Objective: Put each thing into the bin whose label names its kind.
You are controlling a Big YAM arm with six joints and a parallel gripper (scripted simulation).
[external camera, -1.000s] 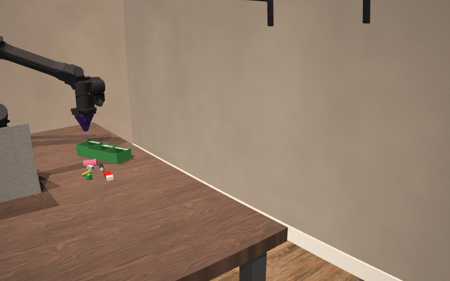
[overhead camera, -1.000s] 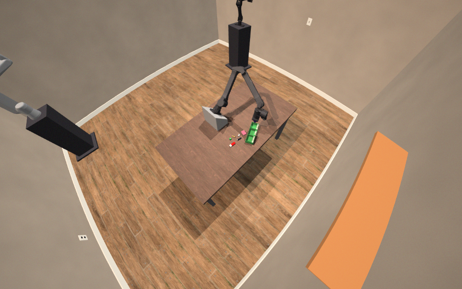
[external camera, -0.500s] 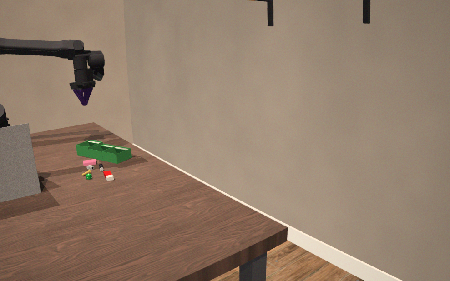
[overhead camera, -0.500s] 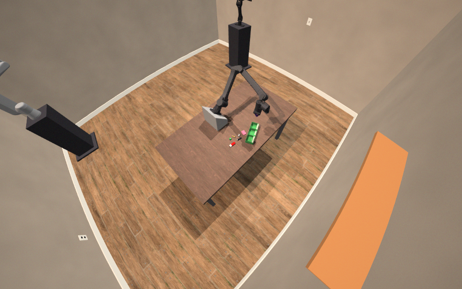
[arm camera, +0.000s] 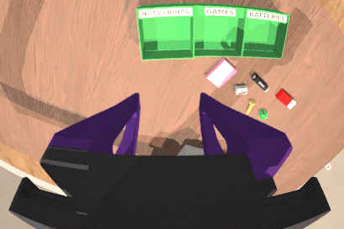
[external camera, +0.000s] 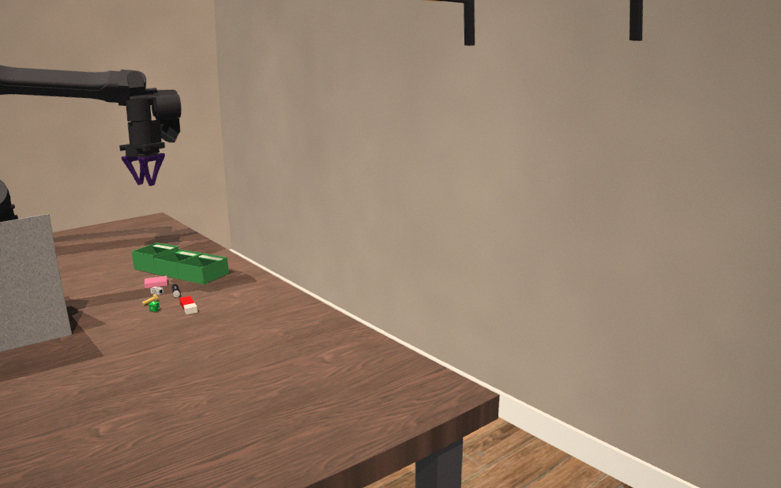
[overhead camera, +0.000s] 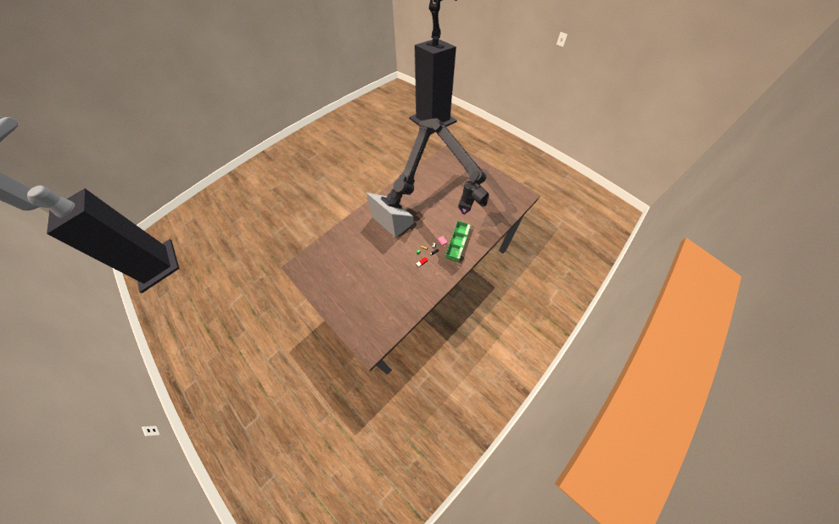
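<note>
Now: hand 10 mm short of the black battery, 220 mm to the left of it and 210 mm above it. Round my hand: green three-part bin (50 mm ahead, 60 mm to the right, 190 mm below); then pink pad (20 mm behind, 130 mm to the right, 210 mm below); then white piece (30 mm behind, 190 mm to the right, 210 mm below).
</note>
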